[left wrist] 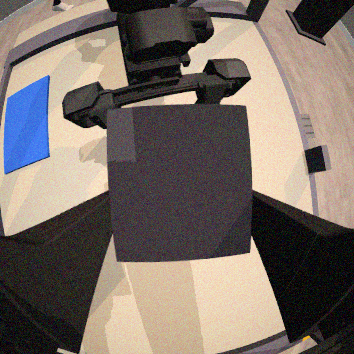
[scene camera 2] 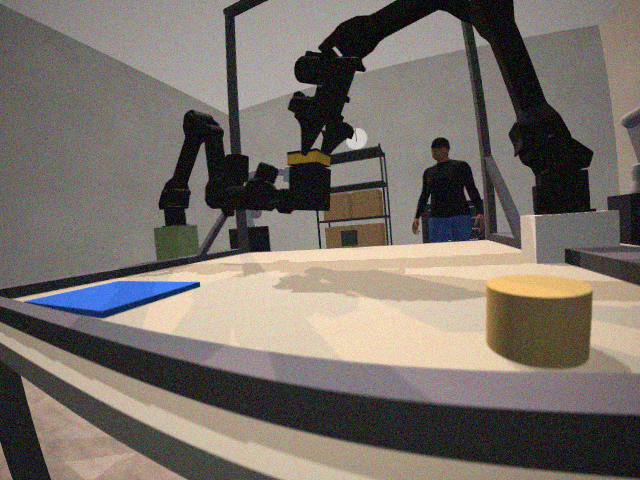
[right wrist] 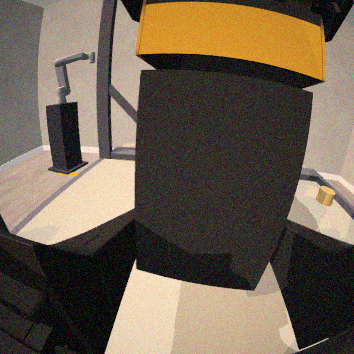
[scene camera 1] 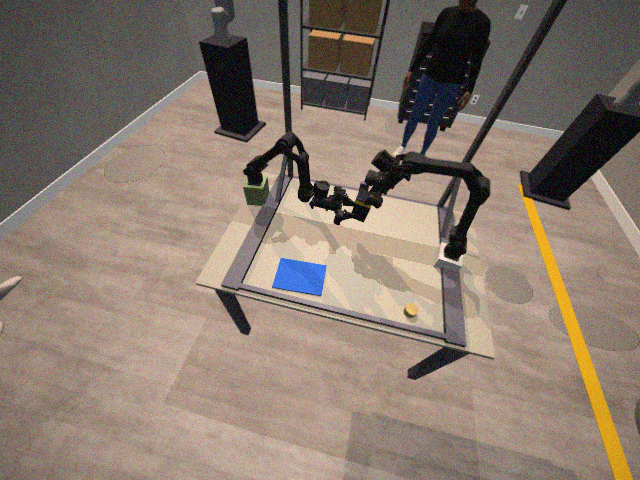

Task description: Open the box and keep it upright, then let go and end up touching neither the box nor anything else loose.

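Where they show: left gripper, between the fingertips: (left wrist: 180, 198) (scene camera 2: 312, 158) (right wrist: 228, 57); right gripper, between the fingertips: (scene camera 2: 306, 199) (right wrist: 203, 217) (scene camera 1: 358, 210); left arm's base, origin of its link: (scene camera 2: 562, 213) (scene camera 1: 451, 253); right arm's base, origin of its link: (scene camera 1: 255, 181).
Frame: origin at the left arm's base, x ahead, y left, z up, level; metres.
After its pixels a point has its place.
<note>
The box is held upright in the air above the table. Its dark body (scene camera 1: 360, 212) @[x 0.440, y 0.030, z 0.100 m] (scene camera 2: 309, 187) @[x 0.426, y 0.029, z 0.092 m] (right wrist: 220, 170) @[x 0.477, y 0.001, z 0.110 m] is below, and its lid with a yellow band (scene camera 1: 363, 202) @[x 0.438, y 0.032, z 0.165 m] (scene camera 2: 308, 158) @[x 0.421, y 0.032, z 0.151 m] (right wrist: 230, 37) @[x 0.476, y 0.000, z 0.155 m] is on top. In the right wrist view the lid stands raised from the body, with its dark underside showing. My left gripper (scene camera 2: 316, 150) @[x 0.431, y -0.001, z 0.159 m] (left wrist: 180, 198) @[x 0.431, y -0.001, z 0.159 m] comes from above and is shut on the lid, whose dark top fills the middle of the left wrist view. My right gripper (scene camera 1: 354, 210) @[x 0.456, y -0.003, z 0.072 m] (right wrist: 203, 217) @[x 0.456, y -0.003, z 0.072 m] comes from the side and is shut on the body. The box's inside is hidden.
A blue mat (scene camera 1: 299, 277) @[x 0.587, y 0.355, z -0.059 m] (scene camera 2: 118, 297) @[x 0.528, y 0.358, z -0.059 m] (left wrist: 27, 125) @[x 0.576, y 0.325, z -0.059 m] lies on the table. A yellow cylinder (scene camera 1: 410, 310) @[x 0.118, y 0.325, z -0.033 m] (scene camera 2: 538, 320) @[x 0.116, y 0.340, z -0.044 m] (right wrist: 325, 195) @[x 0.132, y 0.301, z -0.041 m] stands near its front edge. A green block (scene camera 1: 255, 192) @[x 0.969, y 0.051, z 0.027 m] (scene camera 2: 175, 241) @[x 0.939, y 0.042, z 0.004 m] and a white block (scene camera 2: 571, 232) @[x 0.006, y 0.050, z -0.026 m] carry the arms. Frame posts rise at the back.
</note>
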